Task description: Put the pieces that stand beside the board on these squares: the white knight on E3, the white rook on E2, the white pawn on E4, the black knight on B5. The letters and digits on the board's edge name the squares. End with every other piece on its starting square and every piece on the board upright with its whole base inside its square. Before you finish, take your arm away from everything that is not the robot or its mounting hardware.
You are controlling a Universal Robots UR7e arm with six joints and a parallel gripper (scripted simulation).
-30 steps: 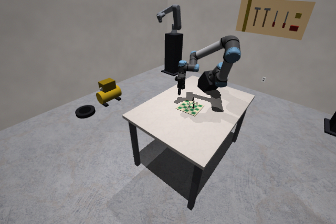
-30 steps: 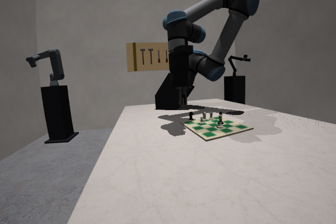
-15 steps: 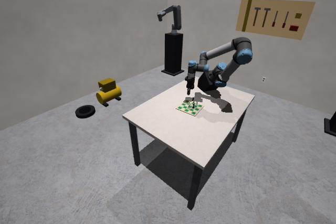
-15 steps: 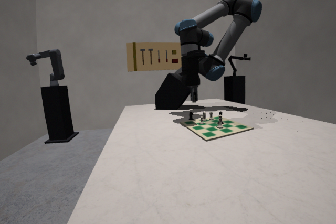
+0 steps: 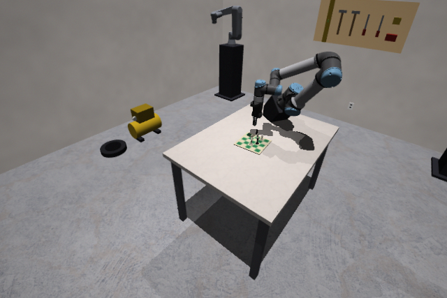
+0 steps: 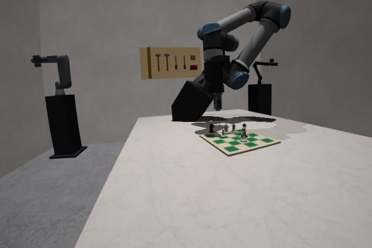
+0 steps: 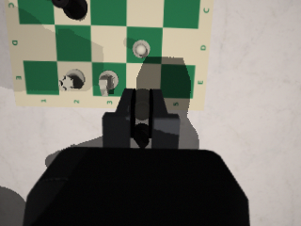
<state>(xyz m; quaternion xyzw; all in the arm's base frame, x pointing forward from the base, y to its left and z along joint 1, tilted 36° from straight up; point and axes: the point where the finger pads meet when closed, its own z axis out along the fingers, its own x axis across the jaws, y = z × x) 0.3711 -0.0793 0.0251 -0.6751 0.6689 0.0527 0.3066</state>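
The cream chessboard lies 70 mm ahead of my hand, 50 mm to the left of it and 130 mm below it.
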